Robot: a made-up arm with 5 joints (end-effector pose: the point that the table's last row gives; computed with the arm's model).
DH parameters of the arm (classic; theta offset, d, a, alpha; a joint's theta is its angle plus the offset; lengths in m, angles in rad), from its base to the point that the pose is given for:
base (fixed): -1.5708 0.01 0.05 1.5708
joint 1: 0 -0.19 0.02 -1.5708
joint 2: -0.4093 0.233 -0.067 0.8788
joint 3: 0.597 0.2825 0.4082 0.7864
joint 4: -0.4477 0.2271 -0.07 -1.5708
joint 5: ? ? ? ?
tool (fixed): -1.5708 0.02 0 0
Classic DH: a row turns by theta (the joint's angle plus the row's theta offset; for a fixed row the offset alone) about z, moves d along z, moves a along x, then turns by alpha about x.
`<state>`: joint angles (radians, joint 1 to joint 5).
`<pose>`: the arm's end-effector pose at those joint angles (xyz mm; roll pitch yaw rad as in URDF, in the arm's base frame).
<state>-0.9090 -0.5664 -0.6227 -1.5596 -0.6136</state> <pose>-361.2 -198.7 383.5 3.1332 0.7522 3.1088</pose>
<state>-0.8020 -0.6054 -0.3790 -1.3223 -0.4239</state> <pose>-346.4 -265.8 393.7 -2.5875 0.5139 -2.6225</pose>
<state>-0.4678 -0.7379 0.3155 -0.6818 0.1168</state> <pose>-166.4 -369.1 607.2 -1.8869 -0.6335 -1.7534</pose>
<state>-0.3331 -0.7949 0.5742 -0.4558 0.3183</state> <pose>-49.6 -318.8 712.3 -2.0427 -1.0250 -1.2286</pose>
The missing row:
joint 5: 0 0.01 0.11 -1.5708
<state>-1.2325 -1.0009 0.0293 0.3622 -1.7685</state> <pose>-210.2 -492.7 508.2 1.8065 -0.5198 -1.1989</pose>
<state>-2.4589 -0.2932 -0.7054 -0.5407 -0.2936</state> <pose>-404.2 -275.8 -226.9 2.1514 0.8395 2.8990</pose>
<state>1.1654 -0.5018 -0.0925 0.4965 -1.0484</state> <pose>-359.0 487.9 194.3 -0.0011 -0.0222 1.3674</pose>
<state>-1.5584 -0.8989 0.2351 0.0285 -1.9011</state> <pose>-202.9 -714.4 262.8 2.0539 -0.0925 -1.3802</pose>
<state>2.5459 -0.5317 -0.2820 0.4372 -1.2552</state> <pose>-382.3 120.1 -472.2 -0.6510 1.1806 1.3008</pose>
